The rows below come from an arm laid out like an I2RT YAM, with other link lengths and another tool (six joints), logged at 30 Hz.
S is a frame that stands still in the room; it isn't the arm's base.
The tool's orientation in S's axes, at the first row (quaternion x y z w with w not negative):
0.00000 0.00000 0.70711 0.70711
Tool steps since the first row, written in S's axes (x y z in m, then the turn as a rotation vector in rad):
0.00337 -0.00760 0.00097 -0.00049 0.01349 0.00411
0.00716 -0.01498 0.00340 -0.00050 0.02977 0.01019
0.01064 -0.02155 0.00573 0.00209 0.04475 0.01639
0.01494 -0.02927 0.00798 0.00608 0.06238 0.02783
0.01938 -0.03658 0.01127 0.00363 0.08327 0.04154
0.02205 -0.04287 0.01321 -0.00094 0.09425 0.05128
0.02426 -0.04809 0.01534 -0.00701 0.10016 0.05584
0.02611 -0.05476 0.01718 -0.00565 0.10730 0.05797
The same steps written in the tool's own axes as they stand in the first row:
-0.00760 -0.00337 0.00097 0.01349 0.00049 0.00411
-0.01498 -0.00716 0.00340 0.02977 0.00050 0.01019
-0.02155 -0.01064 0.00573 0.04475 -0.00209 0.01639
-0.02927 -0.01494 0.00798 0.06238 -0.00608 0.02783
-0.03658 -0.01938 0.01127 0.08327 -0.00363 0.04154
-0.04287 -0.02205 0.01321 0.09425 0.00094 0.05128
-0.04809 -0.02426 0.01534 0.10016 0.00701 0.05584
-0.05476 -0.02611 0.01718 0.10730 0.00565 0.05797

